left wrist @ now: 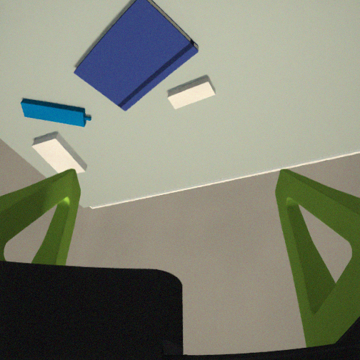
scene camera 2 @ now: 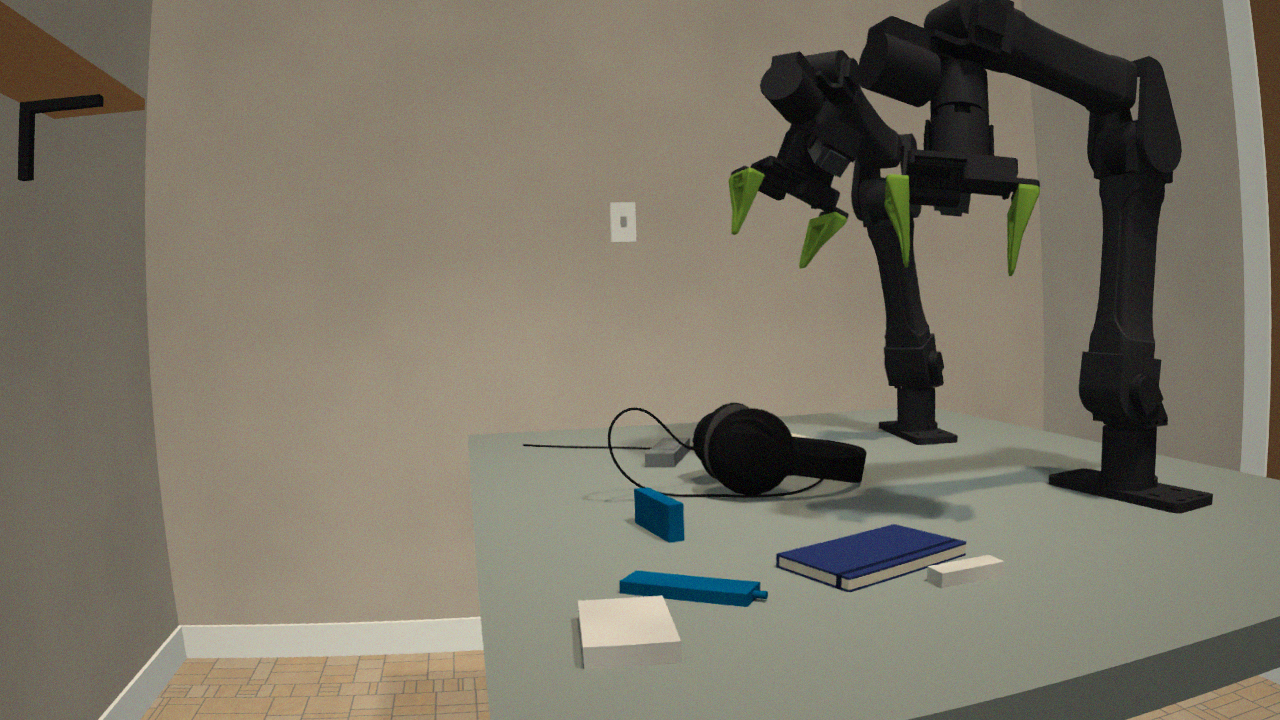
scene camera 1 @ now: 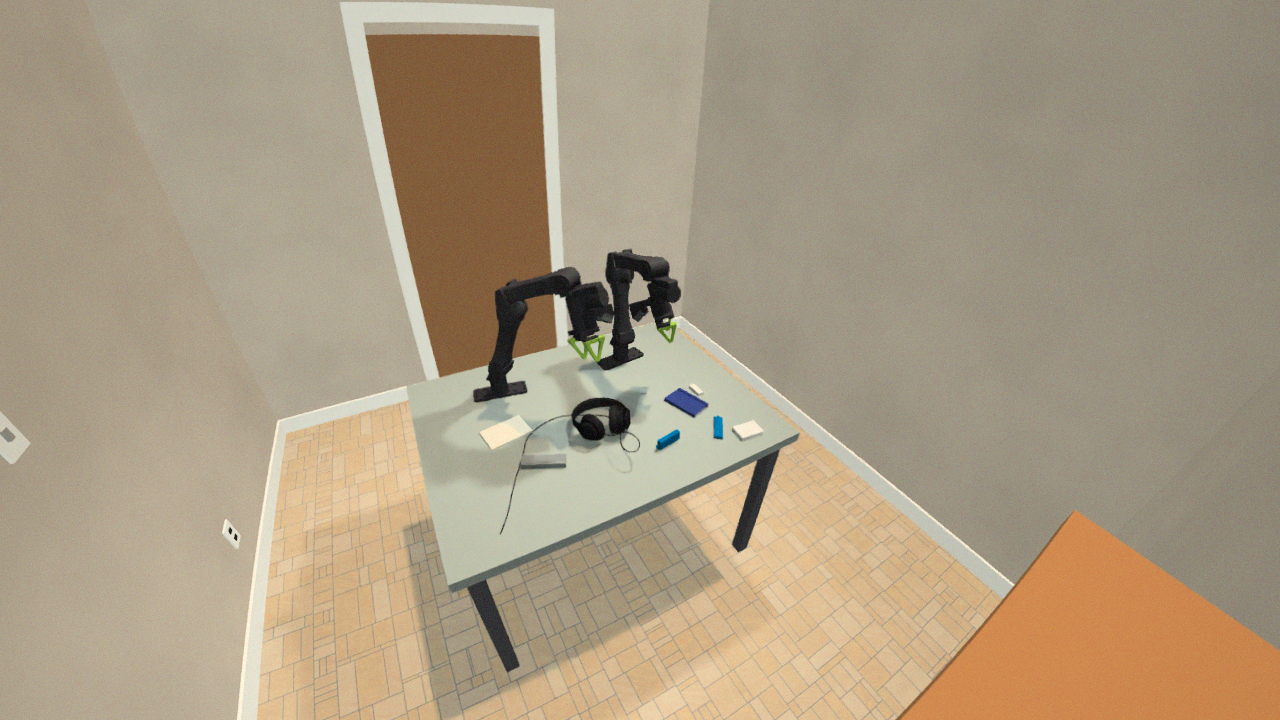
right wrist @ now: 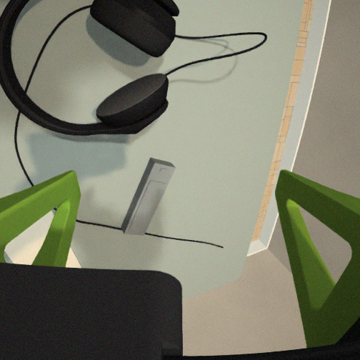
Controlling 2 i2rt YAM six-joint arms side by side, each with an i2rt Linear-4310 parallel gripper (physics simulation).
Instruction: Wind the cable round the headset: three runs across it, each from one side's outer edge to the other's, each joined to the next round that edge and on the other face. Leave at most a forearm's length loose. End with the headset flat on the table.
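Places are measured from the left arm's base along level axes (x down, y right, z back), in metres.
Where they show: left gripper, fingertip midpoint: (scene camera 2: 959,269) (scene camera 1: 669,336); right gripper, fingertip midpoint: (scene camera 2: 768,251) (scene camera 1: 591,360); left arm's base, origin of the base link: (scene camera 2: 1126,493) (scene camera 1: 620,359); right arm's base, origin of the base link: (scene camera 2: 916,434) (scene camera 1: 500,392).
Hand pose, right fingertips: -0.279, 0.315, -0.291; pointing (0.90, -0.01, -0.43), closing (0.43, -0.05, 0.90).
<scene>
Things, the pixels of their top centre, and the offset from my right fingertips, as dx, dy, dz. "spot": a spot on its surface instead.
- thin black cable, surface spot: (scene camera 2: 609,438) spot: +0.204, -0.034, -0.217
- grey block, middle of its top: (scene camera 2: 668,444) (scene camera 1: 543,459) +0.259, +0.219, -0.056
- cream sheet, middle of its top: (scene camera 1: 505,431) +0.274, +0.263, +0.142
- dark blue notebook, middle of its top: (scene camera 2: 874,548) (scene camera 1: 686,400) +0.267, -0.352, -0.085
The black headset (scene camera 1: 590,427) (scene camera 2: 751,450) (right wrist: 132,102) rests on the table, its two ear cups apart and its headband curving away. The thin black cable (scene camera 2: 609,438) (right wrist: 16,131) makes a raised loop outside the ear cups, passes under the headband, then trails past one end of a grey block to its free end. No cable run lies across the headset's upper side. My right gripper (scene camera 1: 590,359) (scene camera 2: 768,249) (right wrist: 177,181) is open and empty, high above the table near the headset. My left gripper (scene camera 1: 668,341) (scene camera 2: 958,269) (left wrist: 177,179) is open and empty, high on the notebook's side.
The grey block (scene camera 1: 544,461) (right wrist: 150,197) lies by the cable. A cream sheet (scene camera 1: 504,432) lies beyond it. A dark blue notebook (scene camera 1: 686,402) (scene camera 2: 872,553) (left wrist: 135,55), two blue blocks (scene camera 1: 667,439) (scene camera 1: 717,427) and two white blocks (scene camera 1: 748,430) (left wrist: 192,94) lie on the table's right in scene camera 1.
</scene>
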